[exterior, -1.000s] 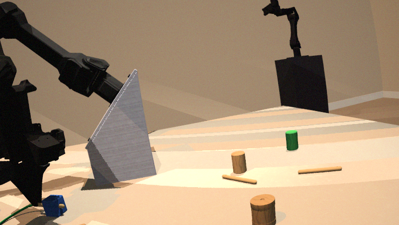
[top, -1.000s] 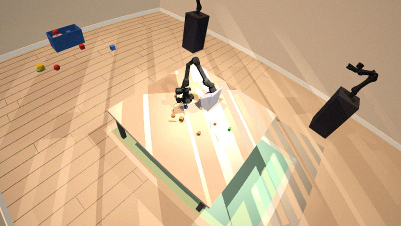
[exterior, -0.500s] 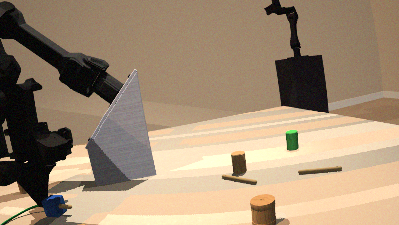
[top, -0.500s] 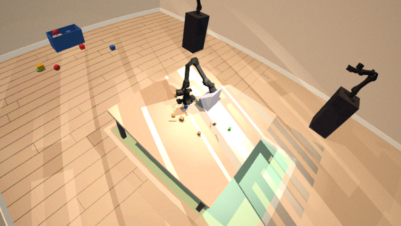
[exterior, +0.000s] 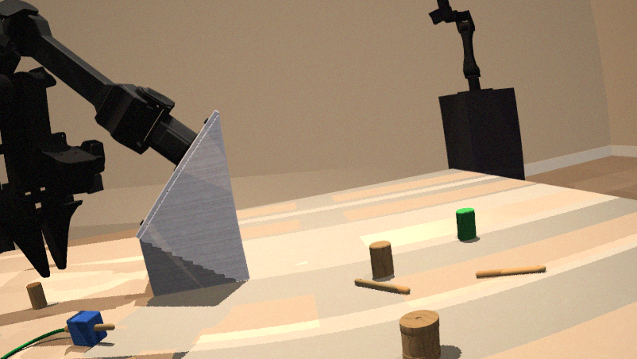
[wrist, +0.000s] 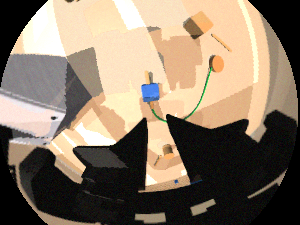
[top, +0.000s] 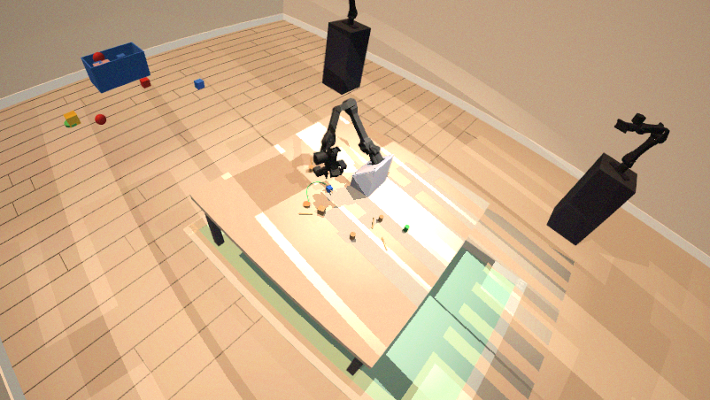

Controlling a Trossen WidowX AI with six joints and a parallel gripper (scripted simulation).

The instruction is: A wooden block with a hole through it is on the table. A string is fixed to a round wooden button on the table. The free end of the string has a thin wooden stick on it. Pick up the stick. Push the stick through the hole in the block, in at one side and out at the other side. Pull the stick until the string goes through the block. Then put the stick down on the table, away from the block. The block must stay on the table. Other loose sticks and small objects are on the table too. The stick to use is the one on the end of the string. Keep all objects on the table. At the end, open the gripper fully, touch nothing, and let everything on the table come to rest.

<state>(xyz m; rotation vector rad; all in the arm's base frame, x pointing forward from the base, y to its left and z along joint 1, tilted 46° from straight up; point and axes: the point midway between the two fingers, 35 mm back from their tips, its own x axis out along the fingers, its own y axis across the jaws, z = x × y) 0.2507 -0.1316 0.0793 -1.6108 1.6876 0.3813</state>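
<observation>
My gripper tip is 60 mm above the blue cube, 20 mm to the right of it and 10 mm short of it. From my gripper tip the other things lie so: round wooden button: 180 mm ahead, 70 mm below, 20 mm to the left; then wooden peg: 140 mm behind, 120 mm to the right, 60 mm below; then wooden block: 150 mm ahead, 110 mm to the left, 60 mm below.
</observation>
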